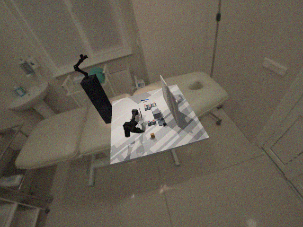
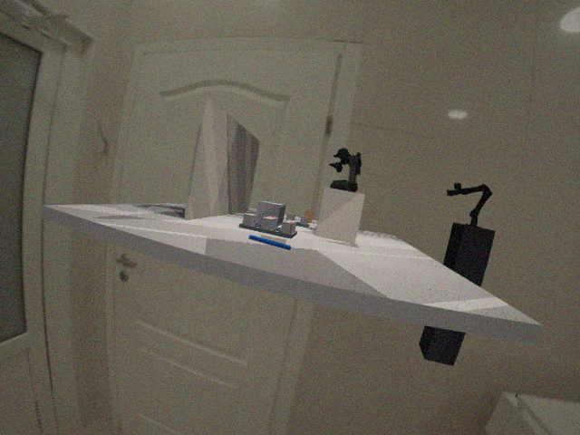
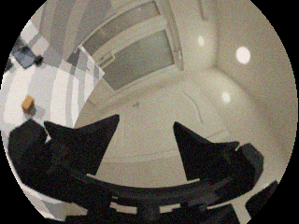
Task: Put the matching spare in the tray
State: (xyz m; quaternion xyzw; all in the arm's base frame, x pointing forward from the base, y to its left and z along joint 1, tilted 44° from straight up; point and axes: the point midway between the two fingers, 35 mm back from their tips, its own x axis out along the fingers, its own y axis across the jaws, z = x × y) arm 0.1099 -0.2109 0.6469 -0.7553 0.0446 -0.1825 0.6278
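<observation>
Now: the tall grey panel 37 cm ahead of my gripper tip, 67 cm to the left of it and 22 cm below it. Round my gripper tip: small brown block 4 cm ahead, 22 cm to the left, 41 cm below; then blue pen 3 cm behind, 105 cm to the left, 44 cm below.
</observation>
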